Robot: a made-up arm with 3 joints. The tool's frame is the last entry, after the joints. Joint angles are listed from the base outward. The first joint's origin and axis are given. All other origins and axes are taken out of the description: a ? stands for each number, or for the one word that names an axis. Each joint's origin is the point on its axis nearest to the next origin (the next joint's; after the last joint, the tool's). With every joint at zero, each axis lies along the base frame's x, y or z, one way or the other. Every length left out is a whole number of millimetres.
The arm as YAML. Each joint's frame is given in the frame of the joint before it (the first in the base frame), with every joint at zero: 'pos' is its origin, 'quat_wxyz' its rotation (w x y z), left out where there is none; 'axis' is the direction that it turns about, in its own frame. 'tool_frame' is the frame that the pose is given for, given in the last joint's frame.
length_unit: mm
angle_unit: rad
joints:
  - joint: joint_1
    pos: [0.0, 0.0, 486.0]
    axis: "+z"
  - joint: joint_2
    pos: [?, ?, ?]
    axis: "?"
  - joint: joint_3
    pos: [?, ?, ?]
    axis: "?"
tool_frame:
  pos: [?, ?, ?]
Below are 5 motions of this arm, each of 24 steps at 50 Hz.
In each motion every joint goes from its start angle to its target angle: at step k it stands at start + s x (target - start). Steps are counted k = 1, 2, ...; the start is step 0. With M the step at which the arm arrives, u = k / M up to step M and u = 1 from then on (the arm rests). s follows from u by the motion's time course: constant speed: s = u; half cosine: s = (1 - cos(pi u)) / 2; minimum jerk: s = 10 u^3 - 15 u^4 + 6 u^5.
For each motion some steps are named. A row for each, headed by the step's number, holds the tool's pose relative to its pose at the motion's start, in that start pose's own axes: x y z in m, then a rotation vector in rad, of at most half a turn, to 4 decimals.
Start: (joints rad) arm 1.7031 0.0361 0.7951
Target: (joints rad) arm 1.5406 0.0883 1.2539
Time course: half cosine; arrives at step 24
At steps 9, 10, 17, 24:
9: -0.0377 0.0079 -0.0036 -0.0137 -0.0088 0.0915
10: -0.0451 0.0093 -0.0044 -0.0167 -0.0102 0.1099
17: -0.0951 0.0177 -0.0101 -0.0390 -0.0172 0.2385
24: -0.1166 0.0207 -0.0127 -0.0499 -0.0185 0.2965

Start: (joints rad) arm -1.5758 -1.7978 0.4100
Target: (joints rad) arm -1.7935 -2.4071 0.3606
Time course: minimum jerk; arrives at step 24
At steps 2, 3, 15, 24:
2: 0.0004 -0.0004 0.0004 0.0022 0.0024 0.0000
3: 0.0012 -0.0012 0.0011 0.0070 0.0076 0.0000
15: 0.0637 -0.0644 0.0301 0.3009 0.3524 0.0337
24: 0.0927 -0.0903 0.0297 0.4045 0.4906 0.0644

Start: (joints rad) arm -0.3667 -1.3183 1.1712
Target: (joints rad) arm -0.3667 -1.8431 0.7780
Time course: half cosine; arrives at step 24
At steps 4, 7, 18, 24:
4: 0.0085 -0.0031 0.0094 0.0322 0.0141 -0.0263
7: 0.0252 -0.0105 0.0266 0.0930 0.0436 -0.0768
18: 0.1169 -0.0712 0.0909 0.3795 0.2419 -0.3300
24: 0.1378 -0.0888 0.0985 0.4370 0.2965 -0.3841

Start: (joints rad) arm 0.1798 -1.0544 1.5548
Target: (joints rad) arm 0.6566 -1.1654 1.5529
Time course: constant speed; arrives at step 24
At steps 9, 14, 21, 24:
9: 0.0160 -0.0404 0.0730 0.0389 0.1580 0.0843
14: 0.0323 -0.0621 0.1118 0.0602 0.2473 0.1283
21: 0.0633 -0.0907 0.1630 0.0894 0.3741 0.1866
24: 0.0794 -0.1023 0.1835 0.1016 0.4290 0.2103

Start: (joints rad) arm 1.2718 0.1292 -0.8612
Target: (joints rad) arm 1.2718 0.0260 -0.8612
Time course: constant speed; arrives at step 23
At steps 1, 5, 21, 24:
1: 0.0004 0.0004 -0.0006 -0.0034 0.0029 0.0000
5: 0.0019 0.0022 -0.0032 -0.0170 0.0146 0.0000
21: 0.0076 0.0088 -0.0137 -0.0715 0.0614 0.0000
24: 0.0082 0.0096 -0.0151 -0.0783 0.0672 0.0000

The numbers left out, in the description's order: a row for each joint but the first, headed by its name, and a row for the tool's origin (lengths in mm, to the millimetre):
joint_2: xyz 58.0 -358.0 0.0, axis -y
joint_3: xyz -19.0 0.0 130.0, axis +z
tool: xyz -50.0 252.0 0.0

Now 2 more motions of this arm.
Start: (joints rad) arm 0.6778 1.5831 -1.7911
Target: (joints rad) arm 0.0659 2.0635 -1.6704
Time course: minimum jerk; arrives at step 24
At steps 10, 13, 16, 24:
10: -0.0360 -0.0326 0.1095 0.2045 -0.1744 0.0618
13: -0.0743 -0.0612 0.1717 0.3348 -0.2941 0.1220
16: -0.1172 -0.0917 0.2191 0.4489 -0.4059 0.1901
24: -0.1649 -0.1251 0.2556 0.5557 -0.5175 0.2692

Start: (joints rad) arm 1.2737 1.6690 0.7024
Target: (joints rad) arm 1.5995 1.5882 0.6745
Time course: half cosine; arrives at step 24
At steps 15, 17, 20, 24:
15: 0.0014 -0.0081 -0.0328 0.2084 -0.1007 -0.0350
17: 0.0020 -0.0091 -0.0383 0.2427 -0.1169 -0.0395
20: 0.0027 -0.0102 -0.0446 0.2818 -0.1353 -0.0442
24: 0.0031 -0.0108 -0.0479 0.3021 -0.1449 -0.0465

